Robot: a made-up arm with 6 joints.
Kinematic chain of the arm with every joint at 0, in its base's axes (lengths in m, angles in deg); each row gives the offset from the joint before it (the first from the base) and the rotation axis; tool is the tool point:
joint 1: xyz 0 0 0.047 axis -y
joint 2: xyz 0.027 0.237 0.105 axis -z
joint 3: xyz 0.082 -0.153 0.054 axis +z
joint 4: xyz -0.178 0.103 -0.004 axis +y
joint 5: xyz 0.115 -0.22 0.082 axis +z
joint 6: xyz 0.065 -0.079 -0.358 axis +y
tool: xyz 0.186 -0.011 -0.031
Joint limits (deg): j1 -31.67..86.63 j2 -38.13..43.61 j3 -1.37..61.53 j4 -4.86..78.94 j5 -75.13..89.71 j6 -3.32..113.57
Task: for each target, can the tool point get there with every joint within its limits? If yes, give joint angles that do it. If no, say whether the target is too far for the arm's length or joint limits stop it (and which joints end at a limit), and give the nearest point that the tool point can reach.
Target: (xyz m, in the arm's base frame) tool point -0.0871 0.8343 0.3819
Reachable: no: joint limits stop it (at a limit: joint 1, joint 2, joint 3, joint 4, joint 6) | nearest point 0.1264 0.4162 0.3551 | short by 0.470 m
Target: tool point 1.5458 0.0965 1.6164
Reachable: no: too far | nearest point 0.4442 -0.0317 0.4979 | short by 1.575 m
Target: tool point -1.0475 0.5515 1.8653
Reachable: no: too far | nearest point -0.5514 0.2383 0.4078 | short by 1.571 m
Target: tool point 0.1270 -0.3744 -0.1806
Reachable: yes | joints 32.43 7.03 37.66 43.52 -49.06 30.92
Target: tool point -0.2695 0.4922 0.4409
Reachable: no: joint limits stop it (at a limit: joint 1, joint 2, joint 3, joint 4, joint 5, joint 6) | nearest point -0.4119 0.4209 0.3643 | short by 0.177 m
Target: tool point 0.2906 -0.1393 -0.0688
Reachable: yes | joints 67.85 15.46 16.07 3.52 1.69 93.19
